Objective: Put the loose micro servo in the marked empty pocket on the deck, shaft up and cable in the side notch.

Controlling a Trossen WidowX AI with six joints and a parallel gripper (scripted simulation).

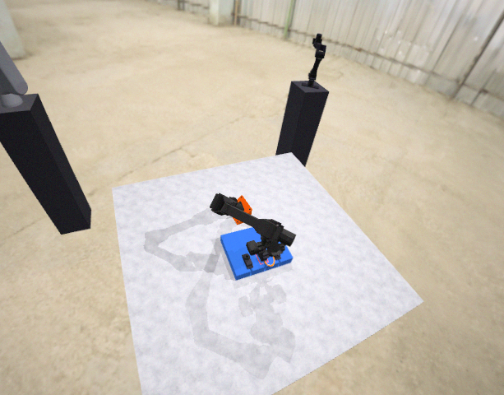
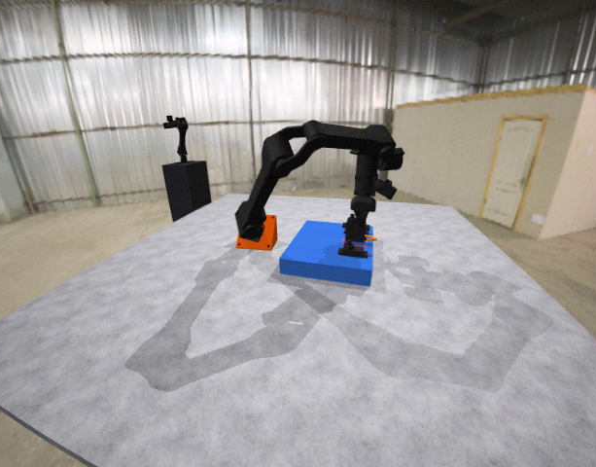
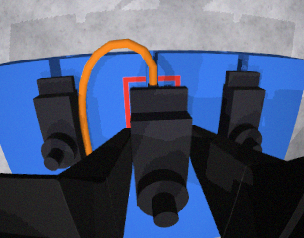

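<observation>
My gripper tip is 12 cm past the blue deck and 8 cm above it.
</observation>
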